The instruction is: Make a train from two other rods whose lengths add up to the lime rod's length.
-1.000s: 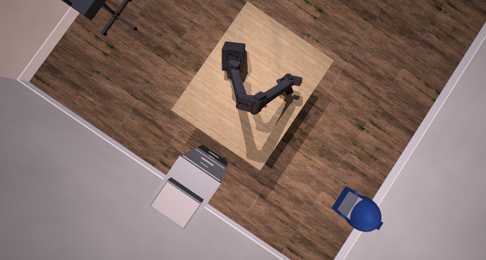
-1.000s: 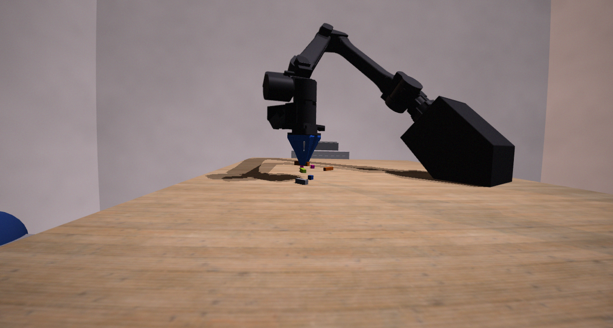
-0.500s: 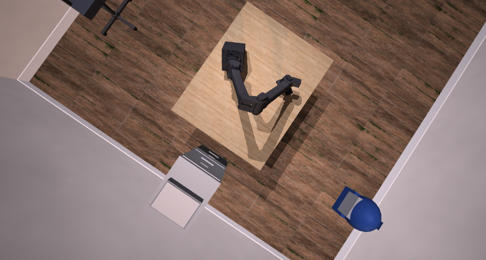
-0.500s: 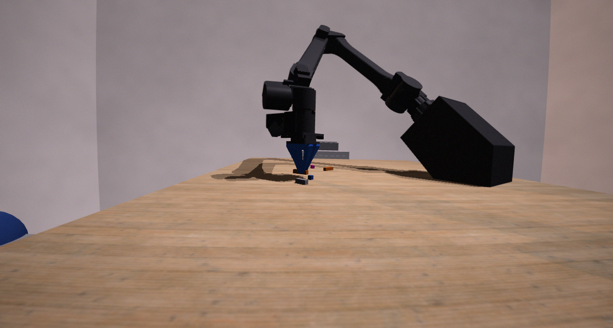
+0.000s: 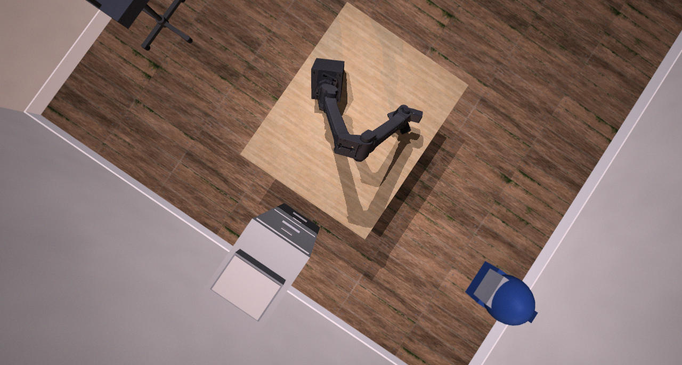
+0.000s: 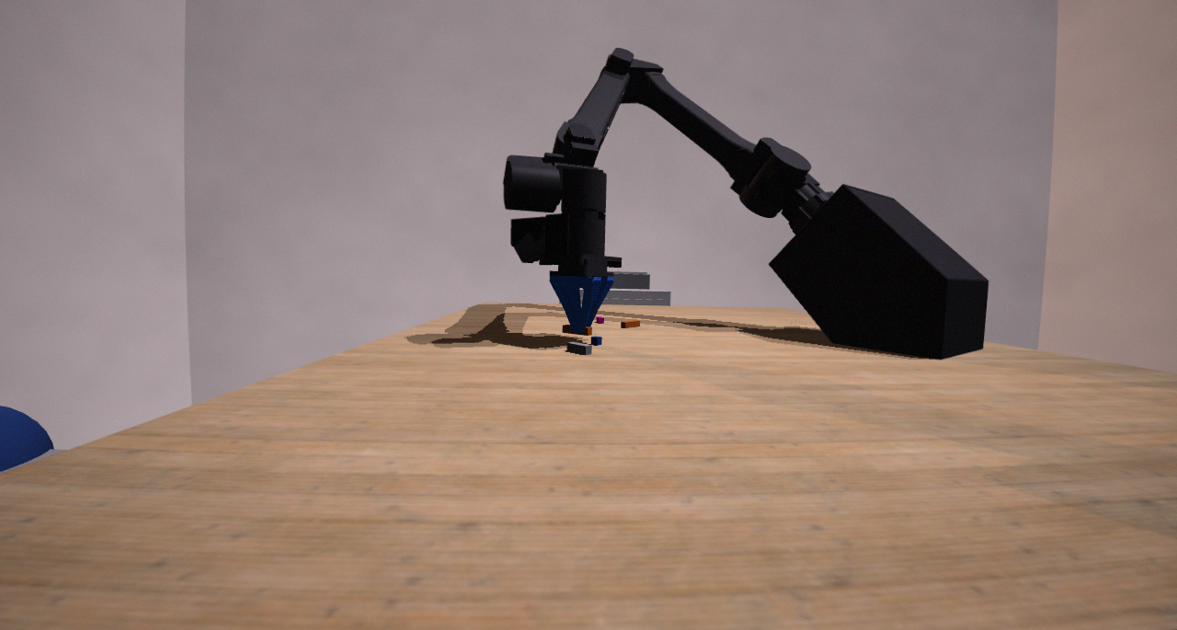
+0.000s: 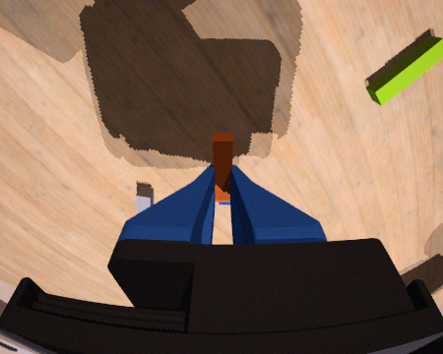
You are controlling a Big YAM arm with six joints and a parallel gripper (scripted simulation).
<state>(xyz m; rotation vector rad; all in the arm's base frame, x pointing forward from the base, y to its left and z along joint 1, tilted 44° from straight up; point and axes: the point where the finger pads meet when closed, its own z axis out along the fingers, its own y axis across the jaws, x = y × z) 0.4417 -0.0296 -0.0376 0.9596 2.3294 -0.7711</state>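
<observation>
Now: the blue rod 2 cm to the left of my hand, 2 cm below it and 2 cm behind it. The rest, counted from my hand: grey rod: 6 cm to the left, 2 cm below, 2 cm ahead; then lime rod: 12 cm to the right, 4 cm behind, 2 cm below.
</observation>
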